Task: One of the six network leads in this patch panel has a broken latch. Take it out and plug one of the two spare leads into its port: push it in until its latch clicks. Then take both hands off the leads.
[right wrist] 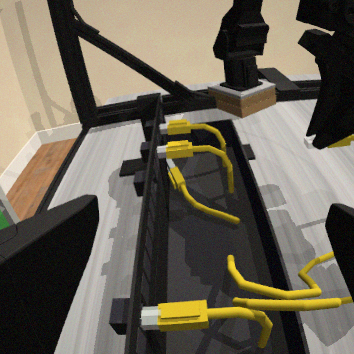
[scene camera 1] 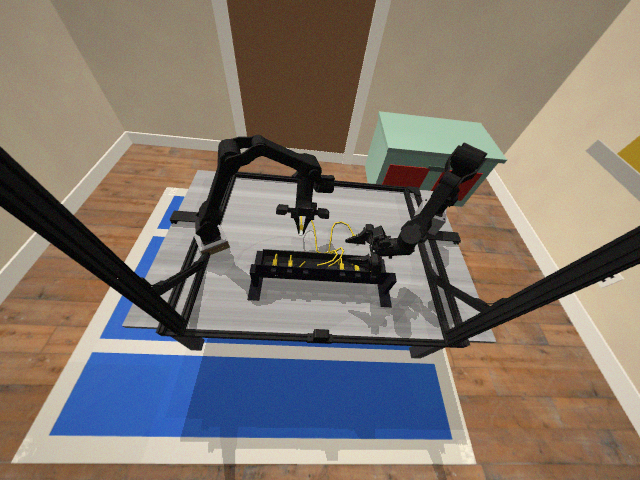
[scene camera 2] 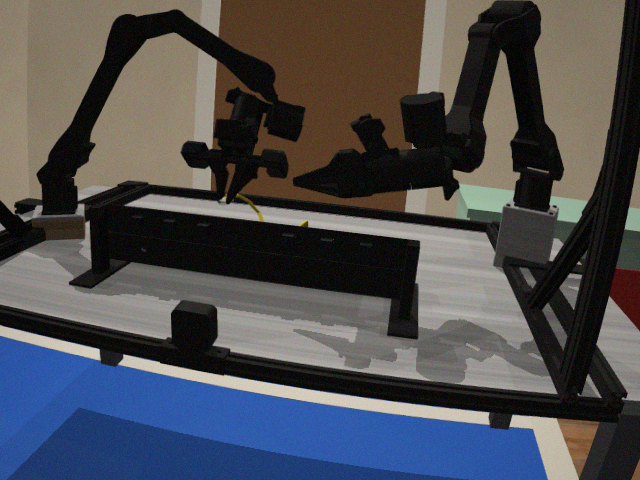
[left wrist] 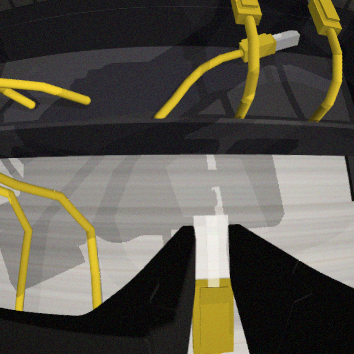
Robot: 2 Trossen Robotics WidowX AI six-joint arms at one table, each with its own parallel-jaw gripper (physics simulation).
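Places are measured from the left arm's base along level axes (x right, y back, z down), in metres.
Pixels of known places: left gripper, fingertip midpoint: [right wrist: 311, 142] [scene camera 1: 300, 234] [scene camera 2: 223, 202] [left wrist: 209, 236]; right gripper, fingertip midpoint: [right wrist: 219, 212] [scene camera 1: 345, 250] [scene camera 2: 300, 182]; left arm's base, link origin: [right wrist: 240, 84] [scene camera 1: 210, 236] [scene camera 2: 59, 210]; right arm's base, link origin: [scene camera 2: 532, 206].
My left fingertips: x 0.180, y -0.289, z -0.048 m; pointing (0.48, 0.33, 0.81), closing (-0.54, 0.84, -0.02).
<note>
For each thing: its top centre in the pictures, then the offset to it from my left fingertips. "*": a spot on its surface instead.
- black patch panel, top centre: [right wrist: 173, 210] [scene camera 2: 251, 216] [scene camera 1: 324, 263] dx +0.155, dy -0.005, dz -0.017 m
- slanted lead, surface spot: [left wrist: 260, 47] [right wrist: 180, 173] * dx +0.085, dy +0.112, dz +0.050 m
- raised rear rim, surface spot: [left wrist: 150, 137] * dx +0.063, dy +0.010, dz +0.046 m
The black patch panel [scene camera 1: 320, 277] [scene camera 2: 248, 253] [right wrist: 142, 240] stands mid-table. Two yellow leads [right wrist: 178, 127] [right wrist: 178, 149] sit at its far end in the right wrist view, another lead [right wrist: 182, 315] at the near end. A slanted lead [left wrist: 260, 47] [right wrist: 176, 177] lies behind the panel, its clear plug out of the ports. My left gripper [scene camera 1: 301, 231] [scene camera 2: 225, 200] [left wrist: 209, 236] is shut on a yellow lead [left wrist: 213, 320], clear plug forward, above the table behind the panel. Latch condition cannot be told. My right gripper [scene camera 1: 347, 239] [scene camera 2: 295, 180] [right wrist: 219, 212] is open and empty, above the panel's right part.
Loose yellow cables [left wrist: 94, 265] [right wrist: 295, 303] loop behind the panel, between the two grippers. The panel's tray has a raised rear rim [left wrist: 150, 137]. Black frame rails [scene camera 1: 248, 336] [scene camera 2: 336, 379] edge the table. A mint cabinet [scene camera 1: 429, 131] stands beyond the back right.
</note>
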